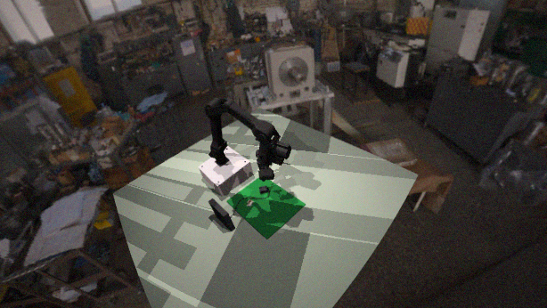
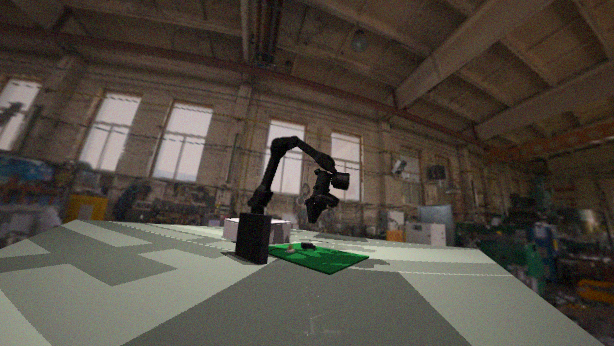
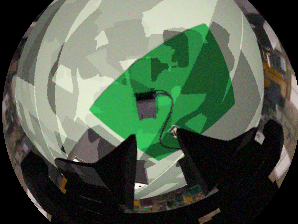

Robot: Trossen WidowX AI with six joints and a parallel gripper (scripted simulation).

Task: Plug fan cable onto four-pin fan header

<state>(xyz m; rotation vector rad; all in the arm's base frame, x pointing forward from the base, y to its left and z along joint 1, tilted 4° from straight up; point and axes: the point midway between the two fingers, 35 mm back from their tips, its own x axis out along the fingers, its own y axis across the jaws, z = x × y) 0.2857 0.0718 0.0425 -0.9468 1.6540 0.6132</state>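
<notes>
The dark plug is 1 cm behind my gripper tip, 1 cm to the right of it and 8 cm below it. Round my gripper tip: green board (5 cm ahead, 6 cm to the right, 11 cm below); then black fan (25 cm to the right, 4 cm below).
</notes>
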